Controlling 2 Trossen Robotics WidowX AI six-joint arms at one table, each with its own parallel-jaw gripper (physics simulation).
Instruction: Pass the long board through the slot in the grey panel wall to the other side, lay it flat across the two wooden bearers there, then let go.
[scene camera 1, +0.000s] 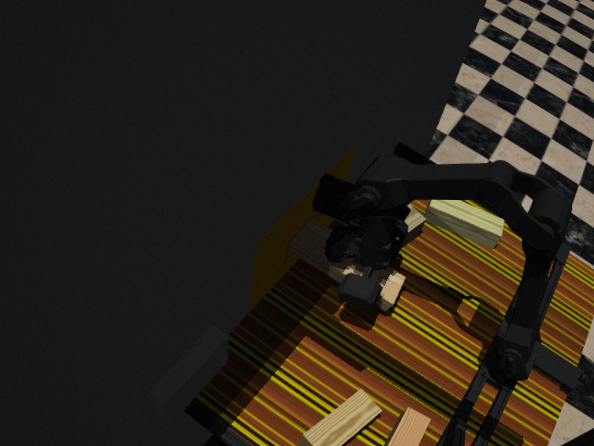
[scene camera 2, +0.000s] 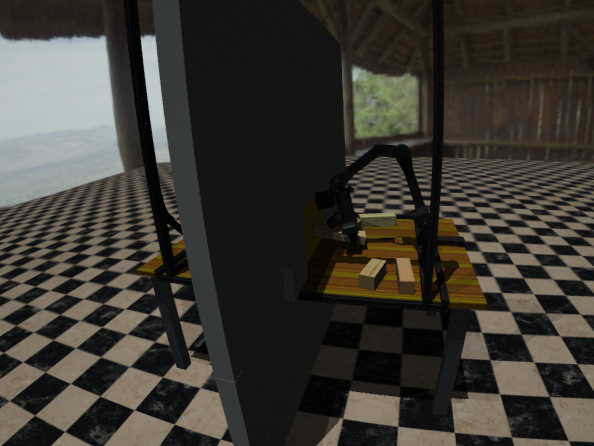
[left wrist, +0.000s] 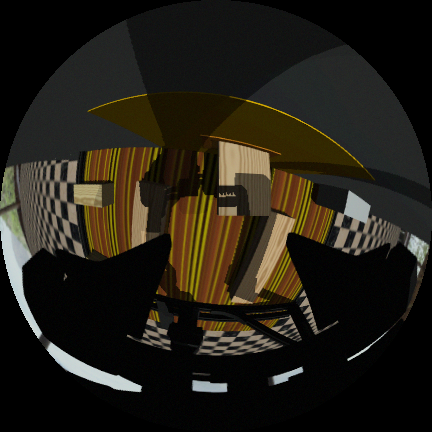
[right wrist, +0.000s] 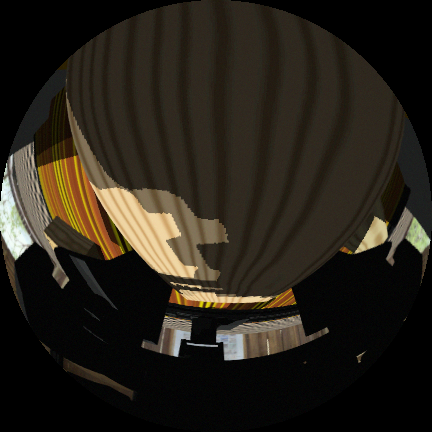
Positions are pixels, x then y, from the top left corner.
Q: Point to my right gripper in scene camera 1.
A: At 372, 289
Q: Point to a grey block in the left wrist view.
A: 341, 200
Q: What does my left gripper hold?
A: Nothing.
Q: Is my left gripper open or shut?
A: Open.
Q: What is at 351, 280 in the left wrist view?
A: My left gripper.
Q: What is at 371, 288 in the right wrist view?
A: My right gripper.
